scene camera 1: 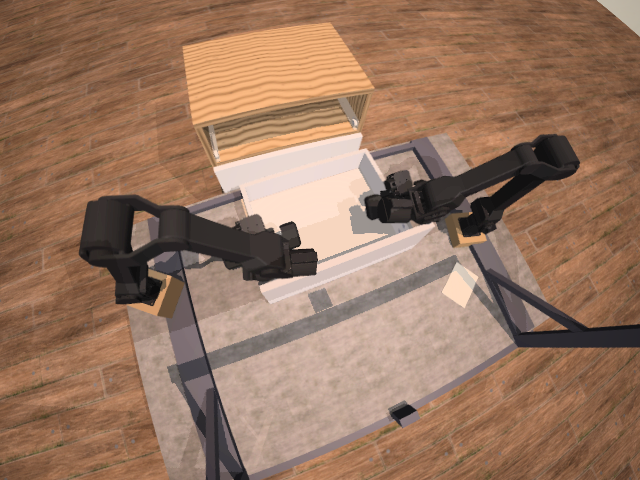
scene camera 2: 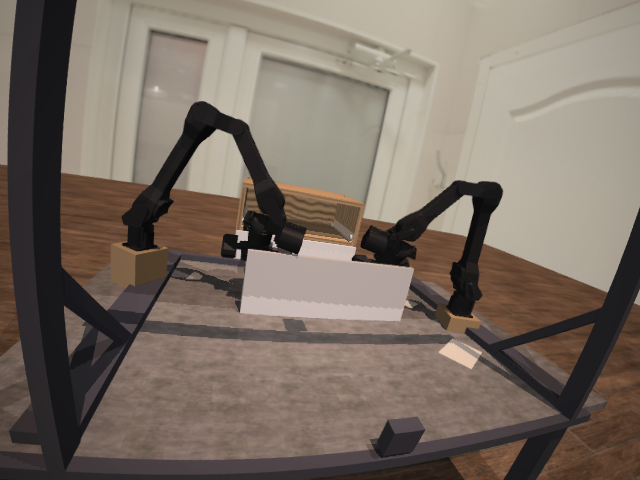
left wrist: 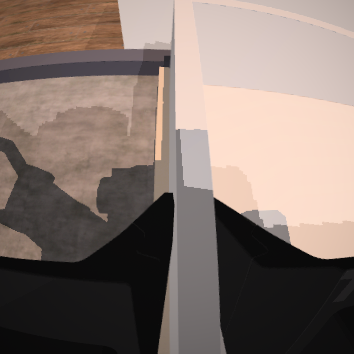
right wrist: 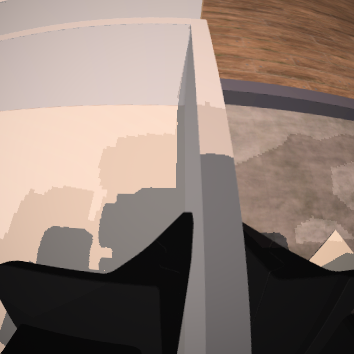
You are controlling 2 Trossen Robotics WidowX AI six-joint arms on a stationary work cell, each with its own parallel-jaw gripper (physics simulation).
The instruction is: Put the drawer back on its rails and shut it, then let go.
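Where they show: left gripper, fingertip midpoint: (left wrist: 185,202); right gripper, fingertip midpoint: (scene camera 1: 383,191) (right wrist: 204,220); left arm's base at its link origin: (scene camera 1: 146,290) (scene camera 2: 139,246); right arm's base at its link origin: (scene camera 1: 469,227) (scene camera 2: 459,312).
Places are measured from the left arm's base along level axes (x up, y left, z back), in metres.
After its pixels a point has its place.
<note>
The white drawer (scene camera 1: 310,222) @(z -0.337, x -0.080, y 0.312 m) (scene camera 2: 325,289) @(z -0.453, x -0.020, y 0.183 m) is out of the cabinet, upright in front of it, with its front panel facing scene camera 2. The wooden cabinet (scene camera 1: 273,72) @(z -0.157, x 0.180, y 0.581 m) (scene camera 2: 302,206) @(z -0.098, x 0.092, y 0.774 m) has an open upper bay with a rail on each inner side; the right rail (scene camera 1: 348,111) @(z -0.363, x 0.035, y 0.658 m) (scene camera 2: 342,229) @(z -0.323, x 0.044, y 0.720 m) is light grey. My left gripper (left wrist: 185,202) @(z -0.214, x -0.030, y 0.224 m) is shut on the drawer's left side wall (left wrist: 192,160) @(z -0.209, x -0.002, y 0.230 m). My right gripper (right wrist: 204,220) @(z -0.522, x -0.038, y 0.449 m) is shut on the drawer's right side wall (right wrist: 210,130) @(z -0.506, x -0.002, y 0.469 m). In the scene views the fingertips are hidden by the grippers and the drawer.
A white lower panel (scene camera 1: 289,157) @(z -0.230, x -0.012, y 0.467 m) of the cabinet stands directly behind the drawer. A dark frame (scene camera 1: 310,461) @(z -0.491, x -0.101, y -0.295 m) runs around the grey table top (scene camera 1: 330,382) @(z -0.495, x -0.101, y -0.096 m), with a small dark block (scene camera 1: 404,413) @(z -0.688, x -0.061, y -0.130 m) on its front bar. A pale square (scene camera 1: 460,284) @(z -0.822, x -0.100, y 0.248 m) lies at the right.
</note>
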